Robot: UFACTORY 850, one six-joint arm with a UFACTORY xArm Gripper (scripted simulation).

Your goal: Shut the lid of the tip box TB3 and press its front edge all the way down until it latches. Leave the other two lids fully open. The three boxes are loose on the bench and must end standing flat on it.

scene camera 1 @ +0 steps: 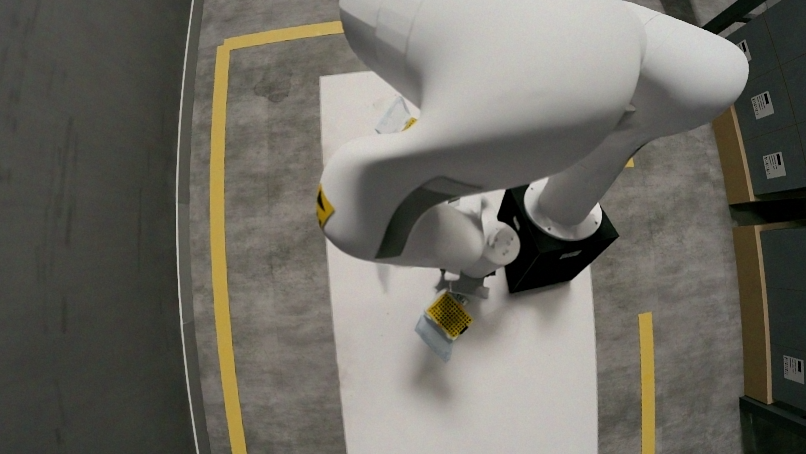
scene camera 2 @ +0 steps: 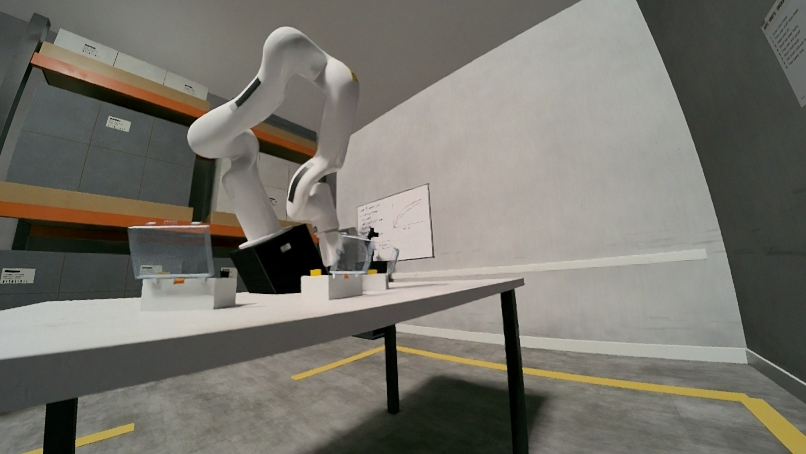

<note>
In view: a tip box (scene camera 2: 202, 293), a lid (scene camera 2: 352, 255) and a lid (scene camera 1: 441, 340).
</note>
